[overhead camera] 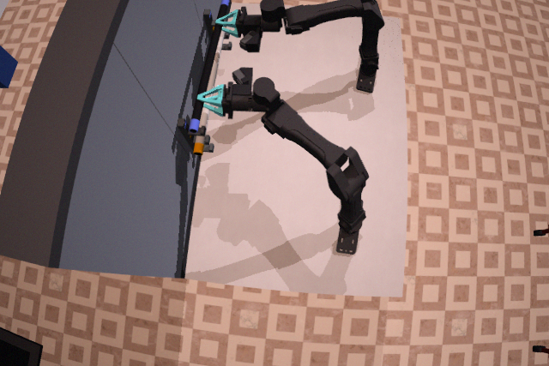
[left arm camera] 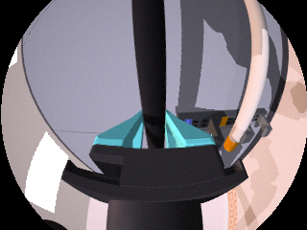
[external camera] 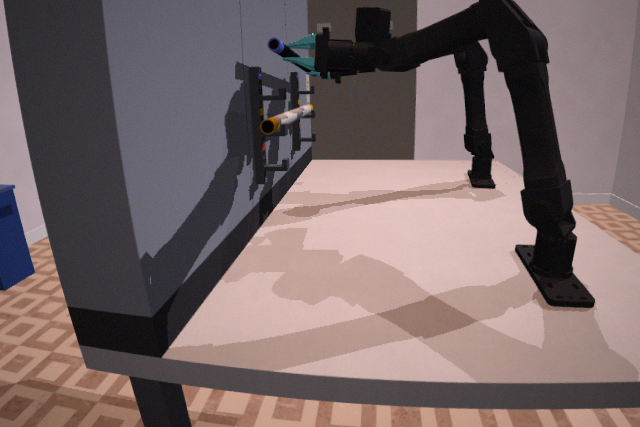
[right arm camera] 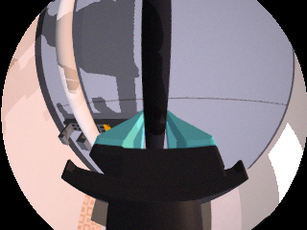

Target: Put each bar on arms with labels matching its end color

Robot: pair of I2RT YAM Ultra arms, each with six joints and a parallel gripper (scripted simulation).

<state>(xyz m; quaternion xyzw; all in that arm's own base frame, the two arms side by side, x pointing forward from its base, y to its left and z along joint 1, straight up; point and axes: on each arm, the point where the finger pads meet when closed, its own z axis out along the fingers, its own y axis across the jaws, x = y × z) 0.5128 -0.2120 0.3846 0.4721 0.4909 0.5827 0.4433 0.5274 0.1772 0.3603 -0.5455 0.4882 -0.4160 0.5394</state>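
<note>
Right now my right hand is 1 cm past the dark metal bar, 14 cm to the right of it and 1 cm below it. From my right hand the other things lie so: pale metal bar (1 cm ahead, 15 cm to the left, 13 cm below); tall grey wall panel (11 cm ahead, 20 cm to the left, 6 cm above).
</note>
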